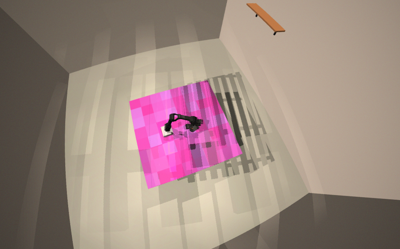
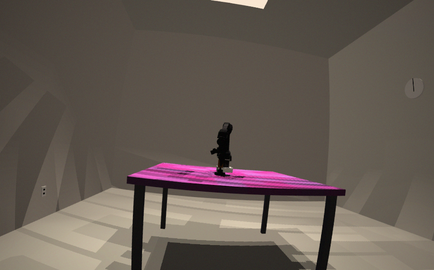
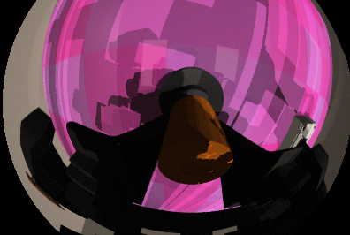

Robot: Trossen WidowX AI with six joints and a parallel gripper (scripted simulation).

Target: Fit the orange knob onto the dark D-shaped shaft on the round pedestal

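Right now my gripper tip is 2 cm below the orange knob. The rest, counted from my gripper tip: dark round pedestal: 4 cm below.
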